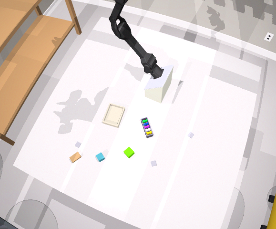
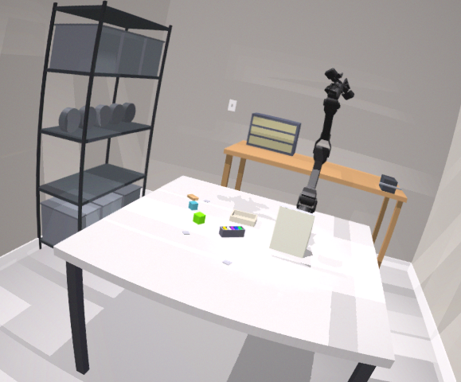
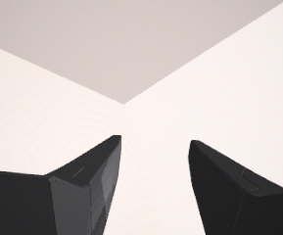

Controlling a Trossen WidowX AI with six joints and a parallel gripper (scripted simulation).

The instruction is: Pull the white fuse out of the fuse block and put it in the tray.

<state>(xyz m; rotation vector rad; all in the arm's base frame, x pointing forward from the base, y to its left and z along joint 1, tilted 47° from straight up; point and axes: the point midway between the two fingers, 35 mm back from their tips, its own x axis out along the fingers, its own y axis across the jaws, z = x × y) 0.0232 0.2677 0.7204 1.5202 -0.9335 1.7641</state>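
My gripper tip is now 390 mm short of the yellow fuse, 410 mm to the right of it and 840 mm above it. Round my gripper tip: cream tray 350 mm ahead, 170 mm to the left, 860 mm below; then green fuse 330 mm ahead, 370 mm to the left, 840 mm below; then blue fuse 350 mm ahead, 380 mm to the left, 840 mm below.
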